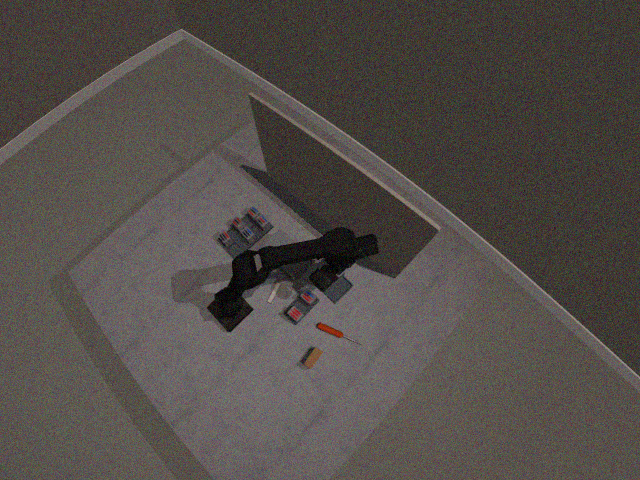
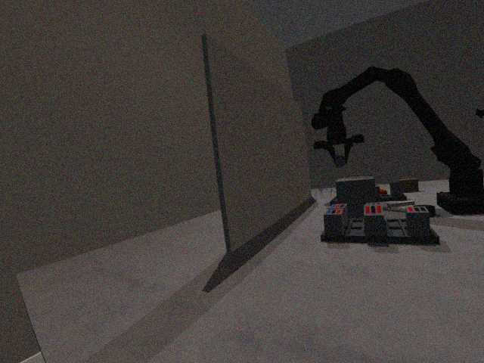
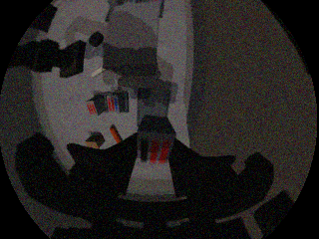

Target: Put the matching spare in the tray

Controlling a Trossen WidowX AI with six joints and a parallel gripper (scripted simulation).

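The dark square tray is 140 mm below my gripper tip and 10 mm to the left of it. Round my gripper tip: tan card 270 mm behind, 120 mm below, 80 mm to the right; then tall thin panel 200 mm ahead, 150 mm to the left, 80 mm above; then grey box 200 mm to the left, 90 mm below, 20 mm behind.
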